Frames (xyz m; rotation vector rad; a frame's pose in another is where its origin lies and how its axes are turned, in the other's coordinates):
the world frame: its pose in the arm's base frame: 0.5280 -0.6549 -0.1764 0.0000 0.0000 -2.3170
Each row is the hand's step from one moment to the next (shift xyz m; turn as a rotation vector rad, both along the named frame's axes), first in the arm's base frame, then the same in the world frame.
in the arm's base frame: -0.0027 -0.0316 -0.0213 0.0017 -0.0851 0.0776
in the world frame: 0.0250 0.0195 -0.0213 0.0613 0.0590 0.0776
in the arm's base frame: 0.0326 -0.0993 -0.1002 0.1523 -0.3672 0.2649
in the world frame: 0.0508 0.0913 -0.1002 0.1662 0.3611 0.2649
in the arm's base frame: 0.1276 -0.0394 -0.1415 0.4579 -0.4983 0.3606
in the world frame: -0.0577 0.1204 -0.1415 0.0550 0.6745 0.3606
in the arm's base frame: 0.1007 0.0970 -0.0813 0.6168 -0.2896 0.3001
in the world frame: -0.1396 0.0081 -0.0813 -0.2061 0.6495 0.3001
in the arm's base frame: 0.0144 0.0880 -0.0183 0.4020 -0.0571 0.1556
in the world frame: -0.0744 -0.0492 -0.0183 -0.2310 0.3339 0.1556
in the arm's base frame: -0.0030 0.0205 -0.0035 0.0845 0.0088 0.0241
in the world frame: -0.0130 -0.0161 -0.0035 -0.0638 0.0561 0.0241
